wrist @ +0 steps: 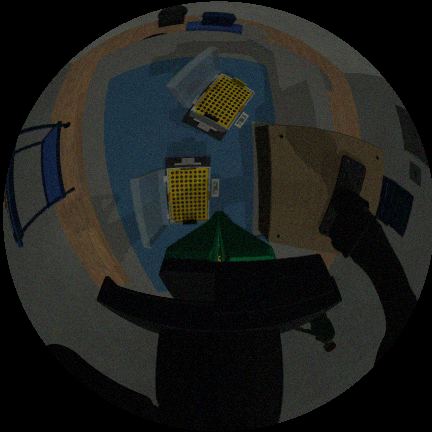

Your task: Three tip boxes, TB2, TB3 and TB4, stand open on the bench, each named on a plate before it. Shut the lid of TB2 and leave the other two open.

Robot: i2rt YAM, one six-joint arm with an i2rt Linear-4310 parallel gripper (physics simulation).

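Frame: origin at the arm's base, x down, y ahead, z right, level; centimetres.
Seen in the pictures: gripper, fingertip midpoint: (pixel 218 216); arm's base, link origin: (pixel 343 199).
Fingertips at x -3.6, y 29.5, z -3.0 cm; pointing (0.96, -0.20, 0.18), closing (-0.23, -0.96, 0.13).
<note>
Offsets run from my fingertips to a thing's middle. "*": to the spot under its first point. Level surfaces: height alone.
One tip box @(dx +16.4, dy +1.9, dz -3.7 cm) (pixel 189 194) with yellow tips stands open near the middle, its clear lid @(* dx +13.0, dy +9.0, dz -4.8 cm) (pixel 150 207) swung out to its left. A small name plate @(* dx +22.6, dy -5.0, dz -3.4 cm) (pixel 215 188) lies to its right. A second tip box @(dx +16.4, dy -2.7, dz +17.8 cm) (pixel 223 101) stands open farther up, turned at an angle, with its clear lid (pixel 194 76) raised at its upper left and a name plate @(* dx +22.7, dy -9.0, dz +14.9 cm) (pixel 241 120) at its lower right. The plates' lettering is too small to read. The third tip box does not show. My green-fingered gripper (pixel 218 216) is shut and empty, just right of the nearer box's lower right corner in the view.
The boxes stand on a blue mat @(dx +22.8 cm) (pixel 125 120). A brown board (pixel 305 155) bearing the arm's base (pixel 345 200) is at the right. A blue-framed chair (pixel 51 162) stands beyond the wooden table edge at the left. A blue item (pixel 214 27) and a dark item (pixel 172 17) are at the top.
</note>
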